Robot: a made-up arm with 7 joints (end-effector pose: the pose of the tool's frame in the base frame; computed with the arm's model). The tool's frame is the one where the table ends.
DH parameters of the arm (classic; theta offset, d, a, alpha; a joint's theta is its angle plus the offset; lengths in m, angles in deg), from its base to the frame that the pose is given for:
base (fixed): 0 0.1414 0 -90
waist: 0 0.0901 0.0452 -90
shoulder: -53.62 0 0.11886 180
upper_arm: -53.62 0.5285 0.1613 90
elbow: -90 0.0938 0.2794 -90
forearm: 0 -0.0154 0.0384 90
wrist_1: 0 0.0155 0.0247 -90
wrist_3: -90 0.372 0.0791 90
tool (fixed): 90 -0.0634 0 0
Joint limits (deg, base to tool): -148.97..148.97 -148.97..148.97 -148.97..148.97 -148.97..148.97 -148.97..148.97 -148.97..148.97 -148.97..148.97
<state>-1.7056 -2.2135 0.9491 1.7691 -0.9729 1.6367 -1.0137</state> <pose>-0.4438 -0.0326 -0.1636 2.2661 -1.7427 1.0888</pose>
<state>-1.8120 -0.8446 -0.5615 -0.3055 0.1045 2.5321 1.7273</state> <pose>-0.5551 0.1198 -0.0561 0.7154 1.2978 -1.9713</pose>
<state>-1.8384 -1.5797 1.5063 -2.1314 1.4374 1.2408 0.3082</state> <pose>-0.5490 0.5262 0.1822 -1.6238 -1.3449 0.5609</pose>
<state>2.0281 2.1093 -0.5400 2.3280 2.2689 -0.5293 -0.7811</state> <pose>0.7710 -0.2169 -0.3152 -1.0055 1.2958 1.1143</pose>
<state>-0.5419 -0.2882 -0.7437 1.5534 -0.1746 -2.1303 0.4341</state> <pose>0.4373 -0.2950 0.6476 0.7552 -0.0833 -0.5412</pose>
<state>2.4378 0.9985 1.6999 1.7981 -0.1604 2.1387 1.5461</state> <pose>0.0461 0.1829 -0.3387 1.1332 -1.5615 0.6285</pose>
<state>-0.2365 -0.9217 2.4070 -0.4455 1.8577 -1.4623 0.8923</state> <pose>-0.0241 -0.1048 0.5612 2.0460 -2.2218 0.2511</pose>
